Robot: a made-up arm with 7 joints. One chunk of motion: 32 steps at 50 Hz.
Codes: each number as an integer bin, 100 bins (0 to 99) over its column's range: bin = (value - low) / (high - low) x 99, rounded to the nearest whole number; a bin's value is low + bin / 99 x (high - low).
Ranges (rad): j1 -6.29..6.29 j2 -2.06..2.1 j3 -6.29..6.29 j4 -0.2..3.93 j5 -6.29..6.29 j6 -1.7..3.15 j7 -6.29..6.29
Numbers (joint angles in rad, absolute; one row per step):
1: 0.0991 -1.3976 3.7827 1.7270 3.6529 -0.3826 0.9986
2: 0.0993 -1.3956 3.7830 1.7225 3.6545 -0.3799 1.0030
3: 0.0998 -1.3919 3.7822 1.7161 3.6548 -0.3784 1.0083
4: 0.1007 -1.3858 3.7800 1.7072 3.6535 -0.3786 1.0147
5: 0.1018 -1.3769 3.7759 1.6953 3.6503 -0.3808 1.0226
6: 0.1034 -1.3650 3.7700 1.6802 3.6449 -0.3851 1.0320
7: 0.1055 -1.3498 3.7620 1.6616 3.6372 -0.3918 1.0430
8: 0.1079 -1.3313 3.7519 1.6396 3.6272 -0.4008 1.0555
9: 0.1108 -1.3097 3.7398 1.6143 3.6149 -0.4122 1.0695
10: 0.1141 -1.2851 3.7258 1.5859 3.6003 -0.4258 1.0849
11: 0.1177 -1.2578 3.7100 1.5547 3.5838 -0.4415 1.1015
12: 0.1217 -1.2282 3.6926 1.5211 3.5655 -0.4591 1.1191
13: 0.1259 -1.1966 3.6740 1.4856 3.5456 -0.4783 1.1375
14: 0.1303 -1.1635 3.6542 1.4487 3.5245 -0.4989 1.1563
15: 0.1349 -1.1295 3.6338 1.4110 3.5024 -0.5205 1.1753
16: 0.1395 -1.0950 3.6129 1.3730 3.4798 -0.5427 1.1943
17: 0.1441 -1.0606 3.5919 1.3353 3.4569 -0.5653 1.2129
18: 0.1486 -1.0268 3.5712 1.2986 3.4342 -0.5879 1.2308
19: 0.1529 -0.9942 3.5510 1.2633 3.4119 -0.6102 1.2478
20: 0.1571 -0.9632 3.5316 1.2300 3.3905 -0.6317 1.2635
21: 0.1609 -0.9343 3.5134 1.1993 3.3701 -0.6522 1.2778
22: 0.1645 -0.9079 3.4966 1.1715 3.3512 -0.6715 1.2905
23: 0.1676 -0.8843 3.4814 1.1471 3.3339 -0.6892 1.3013
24: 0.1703 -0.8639 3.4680 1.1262 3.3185 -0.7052 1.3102
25: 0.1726 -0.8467 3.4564 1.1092 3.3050 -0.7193 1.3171
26: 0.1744 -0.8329 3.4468 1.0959 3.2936 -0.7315 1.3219
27: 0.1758 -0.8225 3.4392 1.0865 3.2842 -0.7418 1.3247
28: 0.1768 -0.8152 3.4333 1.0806 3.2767 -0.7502 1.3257
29: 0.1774 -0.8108 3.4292 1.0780 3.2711 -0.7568 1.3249
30: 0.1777 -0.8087 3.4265 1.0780 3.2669 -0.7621 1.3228
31: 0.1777 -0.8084 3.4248 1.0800 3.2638 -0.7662 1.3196
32: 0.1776 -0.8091 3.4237 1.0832 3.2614 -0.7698 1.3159
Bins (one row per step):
1: 50 16 79 46 78 27 57
2: 50 16 79 46 78 27 57
3: 50 16 79 46 78 27 57
4: 50 16 79 46 78 27 57
5: 50 16 79 45 78 27 58
6: 50 17 79 45 78 27 58
7: 50 17 79 45 78 27 58
8: 50 17 79 44 78 27 58
9: 50 18 79 43 78 26 58
10: 50 18 79 43 78 26 58
11: 50 19 79 42 78 26 58
12: 50 20 79 41 78 25 58
13: 50 21 78 40 77 25 58
14: 51 21 78 40 77 25 59
15: 51 22 78 39 77 24 59
16: 51 23 78 38 77 24 59
17: 51 24 78 37 77 23 59
18: 51 25 78 36 77 23 59
19: 51 25 77 35 76 22 59
20: 51 26 77 34 76 22 59
21: 51 27 77 34 76 21 60
22: 51 27 77 33 76 21 60
23: 51 28 77 32 76 21 60
24: 51 28 77 32 76 20 60
25: 51 29 77 31 76 20 60
26: 51 29 77 31 75 20 60
27: 51 29 77 31 75 20 60
28: 51 30 77 31 75 19 60
29: 51 30 76 31 75 19 60
30: 51 30 76 31 75 19 60
31: 51 30 76 31 75 19 60
32: 51 30 76 31 75 19 60

